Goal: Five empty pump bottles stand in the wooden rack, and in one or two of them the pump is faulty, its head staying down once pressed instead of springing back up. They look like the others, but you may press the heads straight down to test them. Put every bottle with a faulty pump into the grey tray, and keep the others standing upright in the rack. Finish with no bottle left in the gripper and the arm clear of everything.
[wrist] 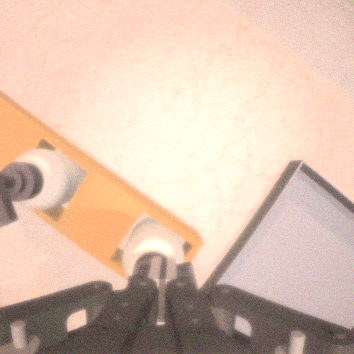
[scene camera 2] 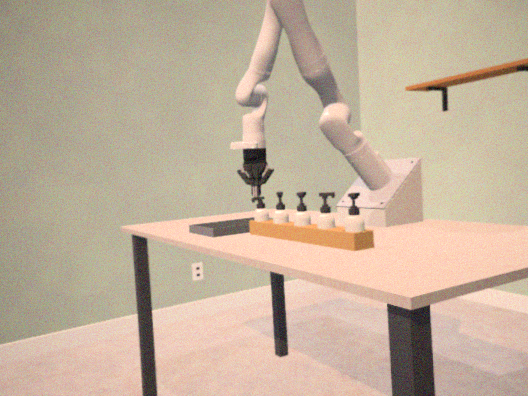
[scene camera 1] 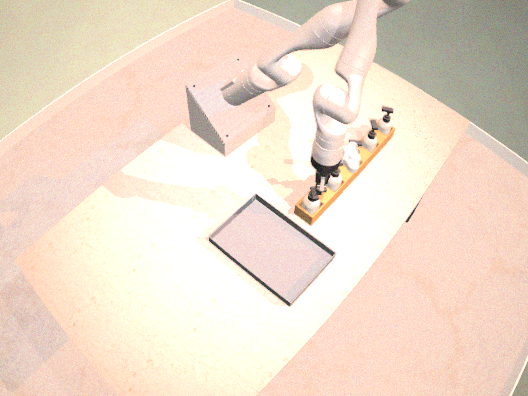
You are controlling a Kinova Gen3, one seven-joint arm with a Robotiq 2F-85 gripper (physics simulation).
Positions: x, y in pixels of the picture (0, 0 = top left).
Labels:
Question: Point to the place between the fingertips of my gripper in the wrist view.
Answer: At 164, 271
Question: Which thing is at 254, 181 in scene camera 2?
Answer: My gripper.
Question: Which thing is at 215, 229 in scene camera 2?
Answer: A grey tray.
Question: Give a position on a grey tray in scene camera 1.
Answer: At 278, 253

